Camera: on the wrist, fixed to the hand. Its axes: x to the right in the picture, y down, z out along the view.
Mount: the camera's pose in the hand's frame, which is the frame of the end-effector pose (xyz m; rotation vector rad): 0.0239 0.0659 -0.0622 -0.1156 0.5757 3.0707
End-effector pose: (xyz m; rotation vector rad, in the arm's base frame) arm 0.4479 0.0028 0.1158 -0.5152 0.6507 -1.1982
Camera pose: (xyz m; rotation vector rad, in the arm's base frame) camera 0.4542 -0.0026 0.0225 0.8867 0.9541 1.6985
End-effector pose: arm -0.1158 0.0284 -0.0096 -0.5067 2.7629 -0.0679
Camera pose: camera -0.1795 0.0808 0.0348 -2.7119 -0.6094 -0.4716
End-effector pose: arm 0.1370 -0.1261 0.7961 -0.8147 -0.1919 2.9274
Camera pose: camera 0.1450 -0.1822 0.7215 0.4947 -0.4803 -0.0068
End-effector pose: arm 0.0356 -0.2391 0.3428 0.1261 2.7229 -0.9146
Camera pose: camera 0.0097 -0.1491 0.3456 2.8189 0.0017 0.4935
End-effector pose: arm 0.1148 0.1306 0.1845 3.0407 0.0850 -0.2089
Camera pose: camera 0.1508 0.0722 0.2484 0.1356 -2.8602 0.6783
